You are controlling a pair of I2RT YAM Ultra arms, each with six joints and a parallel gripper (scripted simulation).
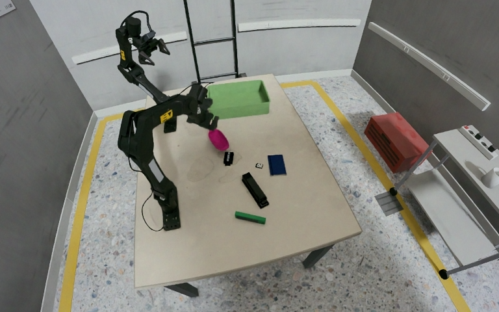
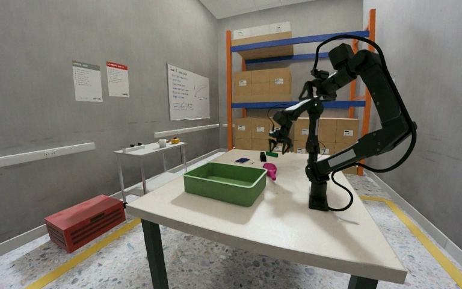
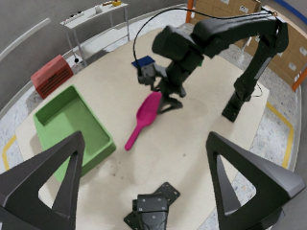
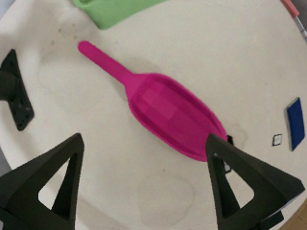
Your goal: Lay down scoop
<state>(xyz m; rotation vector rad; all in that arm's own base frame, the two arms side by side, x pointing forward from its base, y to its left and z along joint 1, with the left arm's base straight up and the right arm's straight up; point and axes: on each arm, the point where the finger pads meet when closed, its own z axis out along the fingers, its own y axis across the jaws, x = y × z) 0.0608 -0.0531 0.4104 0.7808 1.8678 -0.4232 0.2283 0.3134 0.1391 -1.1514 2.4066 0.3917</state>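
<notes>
Right now the magenta scoop is 12 cm below my right hand, 4 cm to the left of it and 2 cm ahead of it. The rest, counted from my right hand: small black box (13 cm to the right, 13 cm below, 7 cm ahead); green litter pan (28 cm to the left, 19 cm ahead, 10 cm below); small white card (20 cm ahead, 19 cm to the right, 14 cm below).
</notes>
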